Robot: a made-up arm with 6 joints.
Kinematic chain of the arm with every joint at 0, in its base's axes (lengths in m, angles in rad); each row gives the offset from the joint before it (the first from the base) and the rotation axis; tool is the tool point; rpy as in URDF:
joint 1: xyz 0 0 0.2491 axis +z
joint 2: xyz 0 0 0 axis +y
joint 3: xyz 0.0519 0 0.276 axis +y
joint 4: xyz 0.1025 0 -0.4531 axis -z
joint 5: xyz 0 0 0 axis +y
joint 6: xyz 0.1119 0 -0.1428 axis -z
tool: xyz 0 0 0 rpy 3.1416 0 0
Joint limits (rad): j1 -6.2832..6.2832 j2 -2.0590..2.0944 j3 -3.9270..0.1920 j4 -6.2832..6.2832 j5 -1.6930..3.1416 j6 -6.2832..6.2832
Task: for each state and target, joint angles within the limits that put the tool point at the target. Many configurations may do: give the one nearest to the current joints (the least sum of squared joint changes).
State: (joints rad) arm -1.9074 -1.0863 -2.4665 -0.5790 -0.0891 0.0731
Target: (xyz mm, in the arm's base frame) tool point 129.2 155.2 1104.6
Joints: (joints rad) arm -1.9025 -0.7560 -2.1120 -0.6186 -0.0840 0.0731
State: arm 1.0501 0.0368 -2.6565 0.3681 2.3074 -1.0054
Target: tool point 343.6 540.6 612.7
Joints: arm 0.9153 0.4865 -2.4982 0.3242 2.0855 -1.0054
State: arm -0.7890 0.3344 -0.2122 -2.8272 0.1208 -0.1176
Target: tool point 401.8 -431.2 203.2
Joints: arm -0.8495 -0.0109 -0.9369 -2.8093 0.3740 -0.1176
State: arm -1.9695 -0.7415 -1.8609 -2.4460 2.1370 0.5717
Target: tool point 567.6 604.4 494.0
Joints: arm -2.4182 -1.5191 -2.4344 -2.6602 1.8341 0.5717
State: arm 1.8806 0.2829 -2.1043 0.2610 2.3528 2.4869
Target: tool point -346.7 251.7 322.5
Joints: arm 2.3975 0.1791 -1.3631 0.3105 2.6956 2.4869
